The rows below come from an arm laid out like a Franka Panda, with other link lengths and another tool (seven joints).
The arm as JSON. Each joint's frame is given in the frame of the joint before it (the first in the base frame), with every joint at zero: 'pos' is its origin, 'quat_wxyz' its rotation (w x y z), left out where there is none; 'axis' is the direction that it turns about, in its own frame. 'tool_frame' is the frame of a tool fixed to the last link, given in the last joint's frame.
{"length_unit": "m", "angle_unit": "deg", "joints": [
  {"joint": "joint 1", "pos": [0.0, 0.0, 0.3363], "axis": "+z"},
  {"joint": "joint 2", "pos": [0.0, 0.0, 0.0], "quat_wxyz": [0.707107, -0.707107, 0.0, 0.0], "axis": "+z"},
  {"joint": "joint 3", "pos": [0.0, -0.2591, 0.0], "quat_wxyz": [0.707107, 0.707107, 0.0, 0.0], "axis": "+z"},
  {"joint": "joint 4", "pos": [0.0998, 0.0, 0.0], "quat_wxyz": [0.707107, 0.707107, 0.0, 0.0], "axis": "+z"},
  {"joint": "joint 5", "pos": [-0.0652, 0.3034, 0.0], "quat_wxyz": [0.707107, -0.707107, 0.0, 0.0], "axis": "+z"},
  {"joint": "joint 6", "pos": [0.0, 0.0, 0.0], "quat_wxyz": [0.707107, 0.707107, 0.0, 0.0], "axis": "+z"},
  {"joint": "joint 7", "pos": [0.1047, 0.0, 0.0], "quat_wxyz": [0.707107, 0.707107, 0.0, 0.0], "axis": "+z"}
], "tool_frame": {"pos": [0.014, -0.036, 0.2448], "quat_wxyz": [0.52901, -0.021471, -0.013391, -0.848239]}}
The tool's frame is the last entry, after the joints.
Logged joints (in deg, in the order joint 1, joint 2, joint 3, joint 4, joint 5, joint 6, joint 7), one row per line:
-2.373, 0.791, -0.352, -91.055, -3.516, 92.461, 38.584
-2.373, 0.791, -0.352, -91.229, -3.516, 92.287, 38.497
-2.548, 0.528, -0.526, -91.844, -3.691, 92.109, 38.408
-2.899, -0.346, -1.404, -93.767, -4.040, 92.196, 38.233
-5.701, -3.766, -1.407, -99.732, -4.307, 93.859, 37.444
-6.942, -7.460, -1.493, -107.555, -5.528, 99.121, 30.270
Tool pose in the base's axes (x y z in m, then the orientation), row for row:
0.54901, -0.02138, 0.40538, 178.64, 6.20, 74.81
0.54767, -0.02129, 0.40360, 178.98, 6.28, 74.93
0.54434, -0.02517, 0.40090, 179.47, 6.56, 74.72
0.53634, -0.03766, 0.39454, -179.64, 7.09, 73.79
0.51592, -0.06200, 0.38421, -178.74, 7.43, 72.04
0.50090, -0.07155, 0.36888, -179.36, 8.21, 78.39
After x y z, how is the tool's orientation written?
As angles about the fixed x, y, z axes (roll, pitch, yaw), in degrees.
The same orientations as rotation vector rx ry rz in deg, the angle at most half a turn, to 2 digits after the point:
138.98, 106.42, -6.27
139.04, 106.67, -6.68
139.42, 106.50, -7.50
140.61, 105.51, -9.04
142.70, 103.60, -10.40
135.67, 110.54, -10.35

